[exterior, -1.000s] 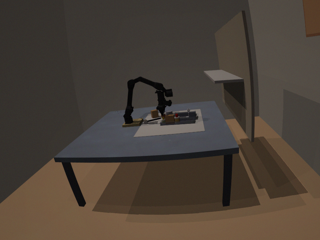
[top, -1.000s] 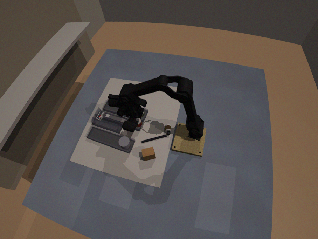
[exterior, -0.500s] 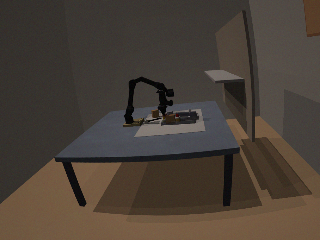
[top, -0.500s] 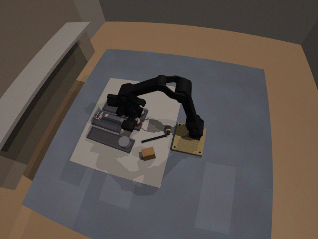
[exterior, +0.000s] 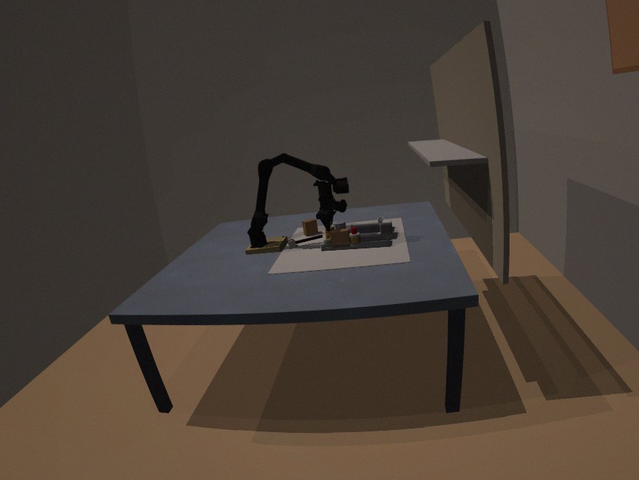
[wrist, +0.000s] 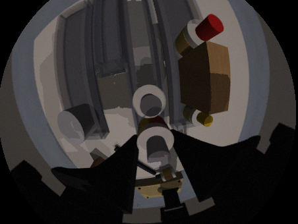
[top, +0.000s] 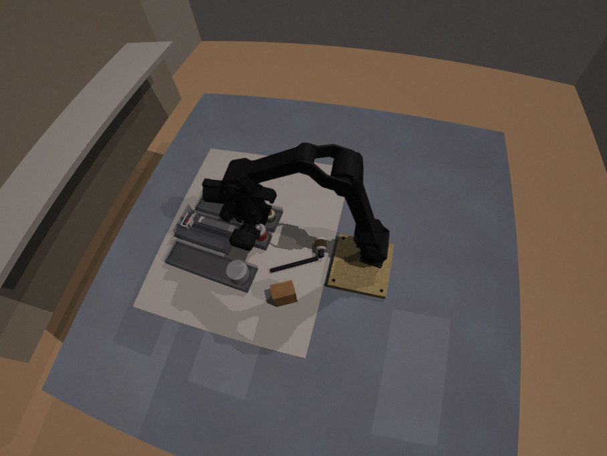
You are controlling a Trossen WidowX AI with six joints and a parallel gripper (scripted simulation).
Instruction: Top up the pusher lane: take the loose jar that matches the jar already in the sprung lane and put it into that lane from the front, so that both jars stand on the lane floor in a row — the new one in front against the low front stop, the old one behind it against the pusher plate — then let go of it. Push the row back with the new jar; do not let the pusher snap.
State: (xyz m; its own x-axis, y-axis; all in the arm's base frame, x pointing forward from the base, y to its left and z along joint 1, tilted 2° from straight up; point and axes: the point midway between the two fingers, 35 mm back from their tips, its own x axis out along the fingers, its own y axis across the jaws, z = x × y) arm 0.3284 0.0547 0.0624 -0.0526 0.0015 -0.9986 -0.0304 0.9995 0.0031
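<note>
The yellow-lidded jar lies 1 cm ahead of my gripper tip, 8 cm to the right of it and 2 cm below it. Also, from my gripper tip: black rod: 12 cm behind, 4 cm to the left, 5 cm below; red-lidded jar: 12 cm ahead, 7 cm to the right, 1 cm below; grey cylinder: 1 cm ahead, 13 cm to the left, 3 cm below.
</note>
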